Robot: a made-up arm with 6 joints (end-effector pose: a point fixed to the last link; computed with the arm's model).
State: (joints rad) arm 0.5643 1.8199 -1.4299 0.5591 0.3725 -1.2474
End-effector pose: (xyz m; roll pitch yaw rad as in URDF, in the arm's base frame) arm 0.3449 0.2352 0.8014 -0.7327 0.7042 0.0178
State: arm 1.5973 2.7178 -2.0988 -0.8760 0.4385 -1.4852
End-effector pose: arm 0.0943 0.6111 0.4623 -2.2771 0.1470 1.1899
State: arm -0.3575 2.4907 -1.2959 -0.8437 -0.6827 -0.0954
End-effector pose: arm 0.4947 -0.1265 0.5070 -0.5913 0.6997 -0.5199
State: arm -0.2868 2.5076 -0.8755 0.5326 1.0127 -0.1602
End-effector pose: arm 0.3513 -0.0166 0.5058 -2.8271 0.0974 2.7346
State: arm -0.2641 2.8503 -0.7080 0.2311 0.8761 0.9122
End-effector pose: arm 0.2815 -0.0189 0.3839 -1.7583 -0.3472 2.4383
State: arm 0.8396 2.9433 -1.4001 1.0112 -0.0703 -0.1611
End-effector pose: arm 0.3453 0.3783 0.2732 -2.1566 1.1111 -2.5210
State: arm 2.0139 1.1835 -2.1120 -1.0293 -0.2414 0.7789
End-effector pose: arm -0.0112 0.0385 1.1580 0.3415 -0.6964 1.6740
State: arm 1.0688 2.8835 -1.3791 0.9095 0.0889 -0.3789
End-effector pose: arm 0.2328 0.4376 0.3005 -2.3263 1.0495 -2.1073
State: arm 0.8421 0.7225 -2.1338 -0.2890 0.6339 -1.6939
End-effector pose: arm -0.0620 -0.1718 1.0979 -0.4516 -1.0703 -0.5106
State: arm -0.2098 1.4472 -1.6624 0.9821 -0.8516 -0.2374
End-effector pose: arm 0.2220 -0.0812 1.0980 1.3997 -0.0923 -0.7759
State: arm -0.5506 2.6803 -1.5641 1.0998 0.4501 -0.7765
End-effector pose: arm 0.5074 -0.2191 0.4311 3.1060 1.2659 2.0773
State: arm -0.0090 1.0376 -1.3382 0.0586 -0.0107 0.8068
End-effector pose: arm 0.0944 0.0308 1.0474 1.1939 0.2034 0.1486
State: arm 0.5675 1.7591 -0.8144 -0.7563 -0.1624 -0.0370
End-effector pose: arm 0.2695 0.1673 0.7175 -0.9266 0.7300 -0.1296
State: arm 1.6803 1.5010 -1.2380 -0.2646 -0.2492 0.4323
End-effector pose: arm -0.0289 0.2874 0.9251 0.4536 0.4965 1.4678
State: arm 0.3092 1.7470 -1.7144 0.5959 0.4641 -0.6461
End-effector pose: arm 0.3802 0.1667 0.9065 0.0567 0.7938 0.0818
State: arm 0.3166 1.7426 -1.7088 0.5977 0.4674 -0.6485
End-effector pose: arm 0.3770 0.1688 0.9067 0.0549 0.7969 0.0906
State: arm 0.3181 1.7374 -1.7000 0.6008 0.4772 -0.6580
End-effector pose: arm 0.3738 0.1689 0.9058 0.0438 0.8046 0.0930
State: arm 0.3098 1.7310 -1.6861 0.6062 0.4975 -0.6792
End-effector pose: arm 0.3708 0.1655 0.9033 0.0176 0.8196 0.0847
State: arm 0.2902 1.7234 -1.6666 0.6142 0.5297 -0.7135
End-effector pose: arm 0.3679 0.1583 0.8989 -0.0252 0.8423 0.0650
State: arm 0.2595 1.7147 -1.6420 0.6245 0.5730 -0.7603
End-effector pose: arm 0.3647 0.1475 0.8931 -0.0833 0.8715 0.0348
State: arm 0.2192 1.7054 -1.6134 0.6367 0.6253 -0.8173
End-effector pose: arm 0.3609 0.1338 0.8861 -0.1526 0.9052 -0.0027
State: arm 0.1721 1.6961 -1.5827 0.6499 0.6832 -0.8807
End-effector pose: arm 0.3562 0.1182 0.8787 -0.2270 0.9409 -0.0430
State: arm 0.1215 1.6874 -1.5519 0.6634 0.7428 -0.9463
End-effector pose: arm 0.3508 0.1020 0.8715 -0.2995 0.9761 -0.0813
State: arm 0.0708 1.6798 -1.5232 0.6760 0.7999 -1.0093
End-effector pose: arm 0.3450 0.0864 0.8651 -0.3641 1.0085 -0.1144
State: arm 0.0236 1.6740 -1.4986 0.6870 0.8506 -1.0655
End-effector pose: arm 0.3396 0.0724 0.8597 -0.4164 1.0364 -0.1403
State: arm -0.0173 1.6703 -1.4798 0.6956 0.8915 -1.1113
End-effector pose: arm 0.3352 0.0606 0.8555 -0.4549 1.0579 -0.1597
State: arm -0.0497 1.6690 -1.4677 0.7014 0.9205 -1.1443
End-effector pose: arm 0.3324 0.0514 0.8525 -0.4804 1.0727 -0.1745
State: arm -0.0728 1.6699 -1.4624 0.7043 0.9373 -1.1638
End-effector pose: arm 0.3316 0.0448 0.8506 -0.4954 1.0809 -0.1871
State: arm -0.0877 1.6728 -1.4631 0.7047 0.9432 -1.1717
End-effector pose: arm 0.3325 0.0402 0.8496 -0.5027 1.0830 -0.1994
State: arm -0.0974 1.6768 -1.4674 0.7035 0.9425 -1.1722
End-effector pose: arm 0.3346 0.0370 0.8491 -0.5056 1.0818 -0.2116
